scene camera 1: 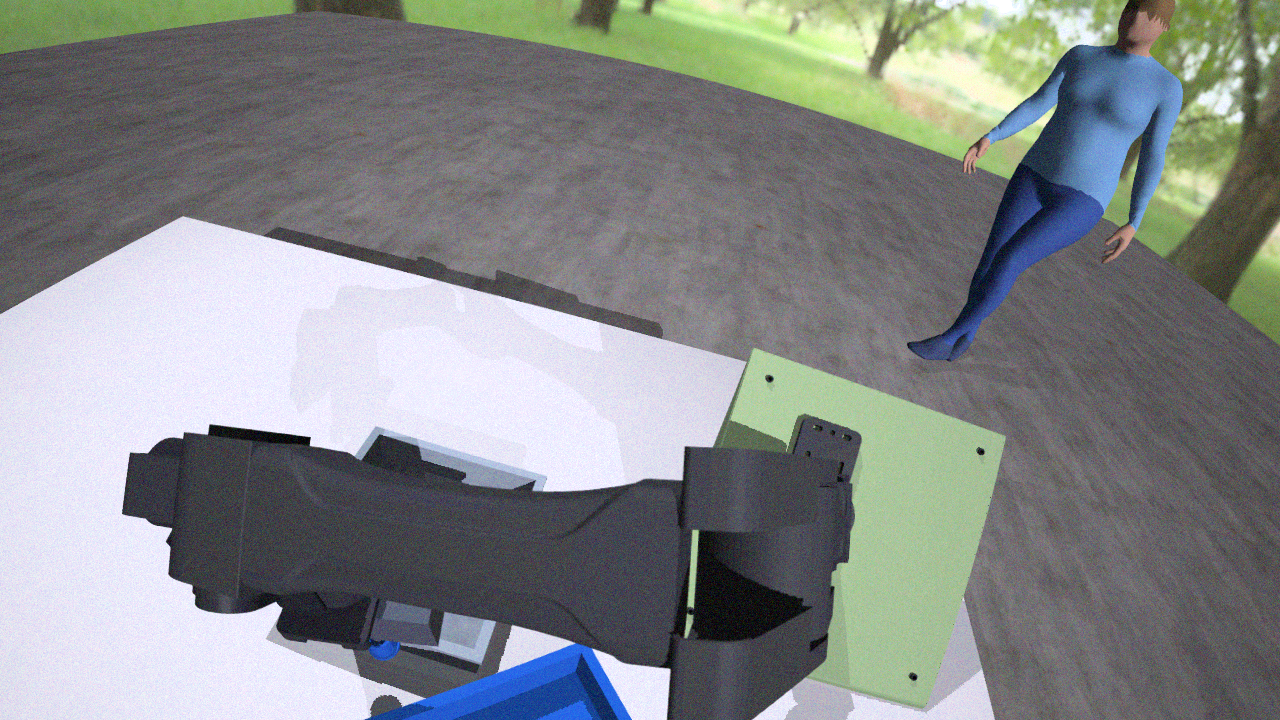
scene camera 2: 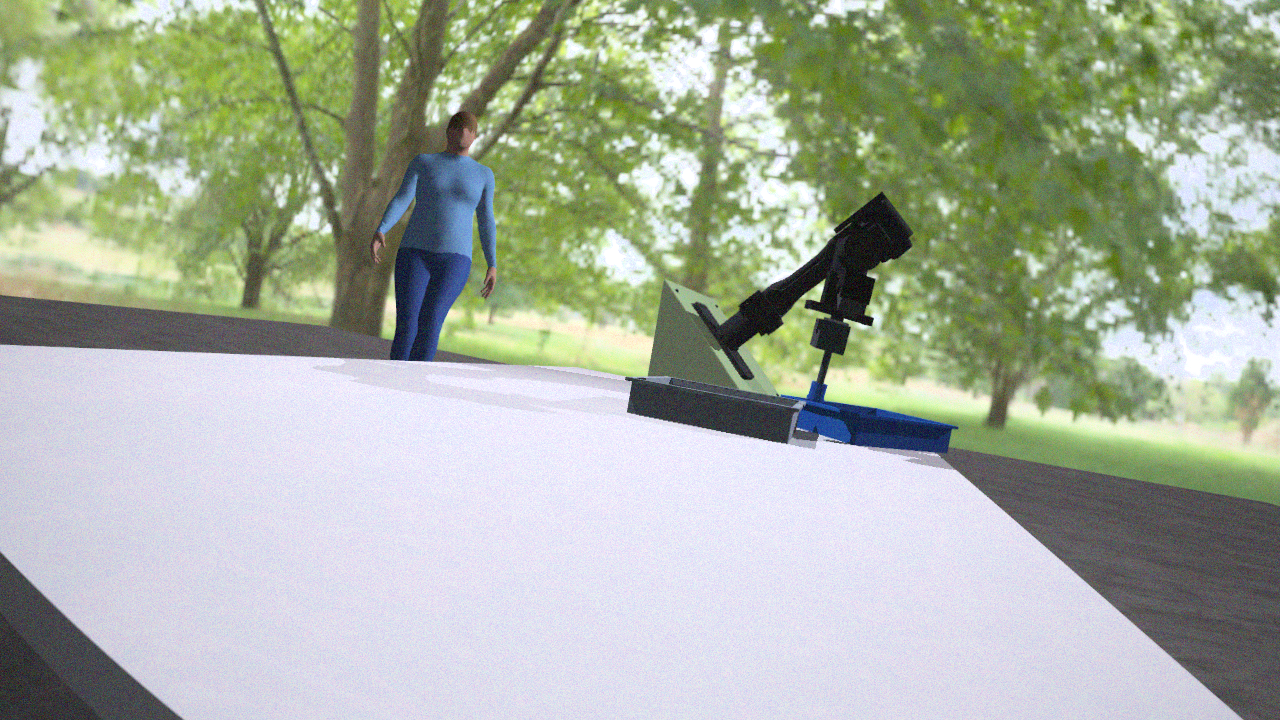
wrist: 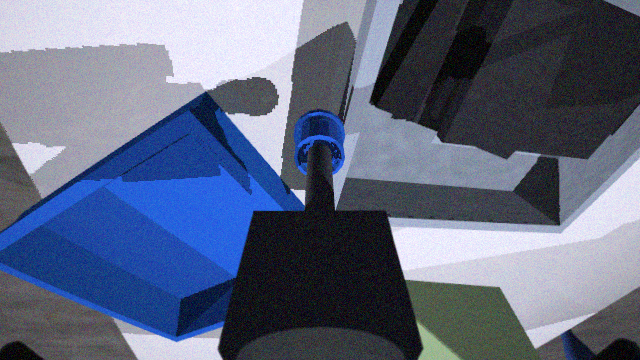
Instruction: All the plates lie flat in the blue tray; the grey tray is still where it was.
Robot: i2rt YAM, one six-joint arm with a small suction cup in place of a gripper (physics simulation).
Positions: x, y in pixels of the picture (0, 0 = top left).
My suction cup shows in scene camera 1, in scene camera 2 (817, 391) and in the wrist view. A blue tray shows in scene camera 1 (572, 675), in scene camera 2 and in the wrist view. One and the same spot on my suction cup: (wrist: 319, 123) is (scene camera 1: 370, 639). The same spot on the blue tray: (scene camera 2: 858, 425) is (wrist: 196, 111).
